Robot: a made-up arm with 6 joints.
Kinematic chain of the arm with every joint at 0, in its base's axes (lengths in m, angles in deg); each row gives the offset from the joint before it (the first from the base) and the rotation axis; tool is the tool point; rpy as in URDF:
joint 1: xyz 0 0 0.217 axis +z
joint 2: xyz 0 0 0 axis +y
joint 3: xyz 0.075 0 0.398 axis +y
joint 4: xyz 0.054 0 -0.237 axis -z
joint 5: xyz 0 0 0 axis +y
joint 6: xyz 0.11 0 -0.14 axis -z
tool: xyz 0 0 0 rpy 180 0 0
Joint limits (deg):
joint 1: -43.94..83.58
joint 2: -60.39..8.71
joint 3: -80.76..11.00
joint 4: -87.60..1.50
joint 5: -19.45..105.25
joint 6: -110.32..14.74
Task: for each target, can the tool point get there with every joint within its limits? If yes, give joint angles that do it. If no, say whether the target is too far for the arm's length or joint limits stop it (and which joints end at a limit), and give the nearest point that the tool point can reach.
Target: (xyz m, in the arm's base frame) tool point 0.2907 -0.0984 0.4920
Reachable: yes | joints -2.23 -18.74 -54.92 -48.84 78.66 -22.19
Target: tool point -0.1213 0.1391 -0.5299
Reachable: no: joint limits stop it (at a limit: joint 1, joint 2) | nearest point -0.0122 0.1330 0.1800 | short by 0.718 m
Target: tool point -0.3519 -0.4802 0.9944
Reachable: no: too far | nearest point -0.1535 -0.2094 0.8659 | short by 0.359 m
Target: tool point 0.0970 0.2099 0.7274
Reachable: yes | joints 63.09 -34.70 -59.04 -8.04 18.13 -43.93
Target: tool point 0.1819 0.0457 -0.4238
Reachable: no: joint limits stop it (at a limit: joint 2) | nearest point 0.1515 0.0381 0.1785 | short by 0.603 m
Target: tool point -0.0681 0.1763 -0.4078
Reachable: no: joint limits stop it (at a limit: joint 1, joint 2) | nearest point -0.0035 0.1496 0.1793 | short by 0.591 m
